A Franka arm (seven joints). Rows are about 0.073 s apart.
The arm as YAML. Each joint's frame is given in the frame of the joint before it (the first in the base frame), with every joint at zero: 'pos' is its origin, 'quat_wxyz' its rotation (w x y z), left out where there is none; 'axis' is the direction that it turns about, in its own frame. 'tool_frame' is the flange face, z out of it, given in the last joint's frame.
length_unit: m
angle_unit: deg
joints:
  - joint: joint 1
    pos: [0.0, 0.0, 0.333]
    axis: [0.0, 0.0, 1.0]
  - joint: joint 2
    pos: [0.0, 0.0, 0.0]
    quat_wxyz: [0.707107, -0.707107, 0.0, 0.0]
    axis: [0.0, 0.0, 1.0]
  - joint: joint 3
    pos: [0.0, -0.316, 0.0]
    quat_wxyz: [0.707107, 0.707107, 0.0, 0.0]
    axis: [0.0, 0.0, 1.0]
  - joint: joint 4
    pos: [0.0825, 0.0, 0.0]
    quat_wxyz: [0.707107, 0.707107, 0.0, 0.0]
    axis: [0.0, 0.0, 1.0]
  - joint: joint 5
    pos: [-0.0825, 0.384, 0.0]
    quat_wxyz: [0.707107, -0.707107, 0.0, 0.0]
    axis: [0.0, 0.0, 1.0]
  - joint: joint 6
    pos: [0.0, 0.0, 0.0]
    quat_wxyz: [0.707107, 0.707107, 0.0, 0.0]
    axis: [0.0, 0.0, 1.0]
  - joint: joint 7
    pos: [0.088, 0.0, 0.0]
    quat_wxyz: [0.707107, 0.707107, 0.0, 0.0]
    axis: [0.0, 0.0, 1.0]
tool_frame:
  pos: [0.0, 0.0, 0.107]
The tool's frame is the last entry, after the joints.
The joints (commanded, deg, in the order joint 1, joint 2, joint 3, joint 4, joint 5, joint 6, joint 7), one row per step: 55.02, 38.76, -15.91, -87.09, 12.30, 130.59, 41.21; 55.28, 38.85, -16.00, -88.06, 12.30, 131.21, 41.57; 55.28, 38.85, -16.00, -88.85, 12.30, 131.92, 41.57; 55.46, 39.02, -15.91, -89.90, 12.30, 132.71, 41.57; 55.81, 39.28, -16.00, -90.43, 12.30, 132.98, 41.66; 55.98, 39.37, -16.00, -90.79, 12.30, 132.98, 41.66; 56.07, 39.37, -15.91, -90.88, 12.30, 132.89, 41.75; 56.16, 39.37, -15.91, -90.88, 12.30, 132.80, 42.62; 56.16, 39.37, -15.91, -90.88, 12.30, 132.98, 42.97; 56.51, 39.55, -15.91, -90.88, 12.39, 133.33, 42.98; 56.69, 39.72, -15.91, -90.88, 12.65, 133.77, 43.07; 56.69, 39.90, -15.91, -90.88, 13.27, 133.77, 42.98; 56.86, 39.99, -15.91, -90.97, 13.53, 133.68, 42.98; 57.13, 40.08, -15.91, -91.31, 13.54, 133.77, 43.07; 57.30, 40.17, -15.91, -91.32, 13.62, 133.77, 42.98
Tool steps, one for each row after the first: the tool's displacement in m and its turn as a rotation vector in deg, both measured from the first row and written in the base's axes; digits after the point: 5 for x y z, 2 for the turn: -0.00298, -0.00160, -0.00753, -0.36, 0.23, -0.34; -0.00388, -0.00412, -0.01251, -0.48, 0.22, -0.47; -0.00762, -0.00551, -0.02155, -0.83, 0.48, -0.40; -0.01106, -0.00524, -0.02816, -1.27, 0.74, -0.30; -0.01347, -0.00535, -0.03200, -1.59, 1.05, -0.20; -0.01523, -0.00434, -0.03300, -1.67, 1.23, -0.14; -0.01611, -0.00362, -0.03315, -1.65, 1.35, -0.92; -0.01586, -0.00344, -0.03285, -1.52, 1.23, -1.26; -0.01847, -0.00012, -0.03442, -1.41, 1.08, -0.98; -0.01957, 0.00181, -0.03572, -1.12, 0.95, -1.05; -0.01982, 0.00172, -0.03788, -0.88, 1.33, -1.34; -0.02174, 0.00270, -0.03979, -0.91, 1.64, -1.35; -0.02486, 0.00356, -0.04330, -1.16, 1.86, -1.24; -0.02643, 0.00492, -0.04445, -1.21, 1.94, -1.03
